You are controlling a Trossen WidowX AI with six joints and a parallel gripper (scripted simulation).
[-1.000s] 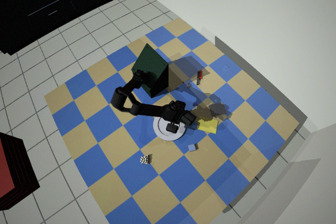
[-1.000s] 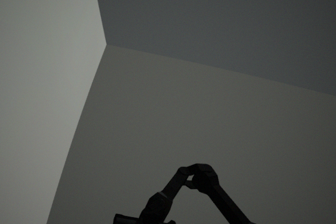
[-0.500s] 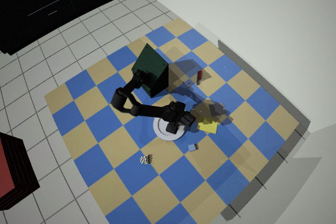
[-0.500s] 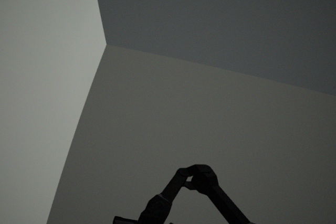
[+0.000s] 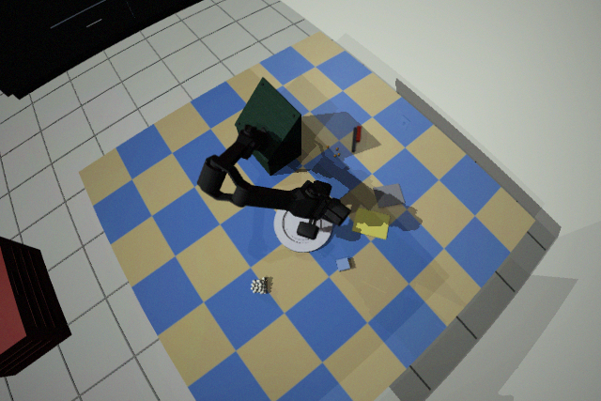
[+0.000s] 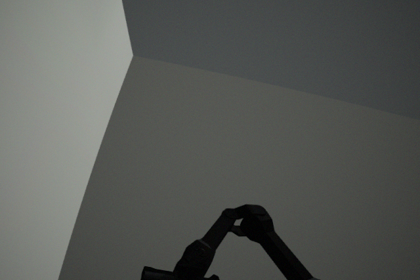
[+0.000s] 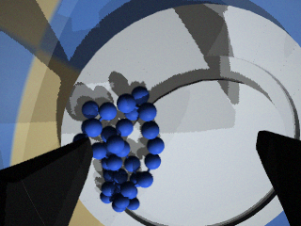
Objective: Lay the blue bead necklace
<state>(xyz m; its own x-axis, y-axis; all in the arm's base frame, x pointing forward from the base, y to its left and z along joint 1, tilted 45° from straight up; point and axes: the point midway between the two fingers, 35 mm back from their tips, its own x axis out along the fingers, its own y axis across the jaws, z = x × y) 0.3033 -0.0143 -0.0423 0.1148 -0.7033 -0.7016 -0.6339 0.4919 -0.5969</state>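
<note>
Now: gripper tip 4 cm to the left of the round white bead board, 2 cm above it and 1 cm past it. Also, from my gripper tip: small blue cube: 18 cm ahead, 2 cm below; grey square: 28 cm to the left, 7 cm ahead, 3 cm below; yellow pad: 16 cm to the left, 12 cm ahead, 3 cm below.
</note>
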